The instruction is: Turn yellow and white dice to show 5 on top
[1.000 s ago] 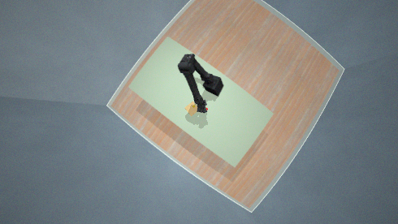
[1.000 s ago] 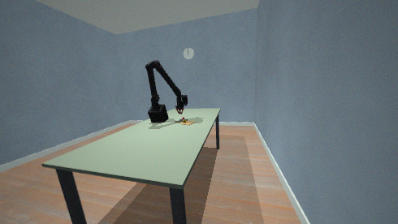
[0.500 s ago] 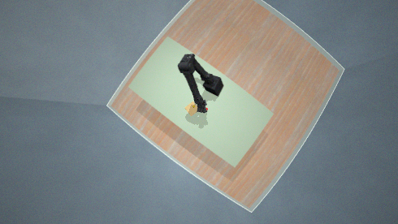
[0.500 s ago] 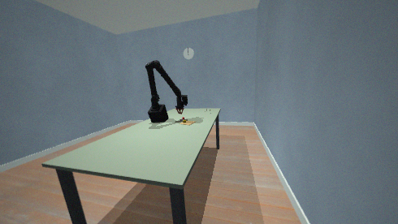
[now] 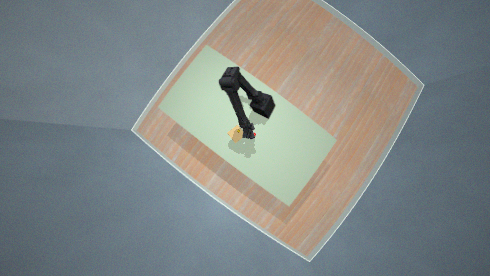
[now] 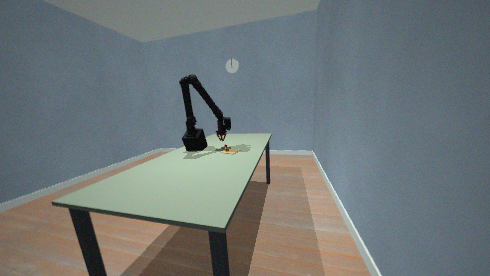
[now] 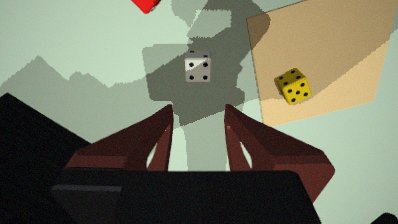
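Now: the white die 8 cm below my hand. Round my hand: tan mat: 11 cm ahead, 9 cm below, 8 cm to the right; then red die: 8 cm to the left, 8 cm below, 1 cm ahead; then yellow die: 8 cm below, 7 cm to the right, 7 cm ahead.
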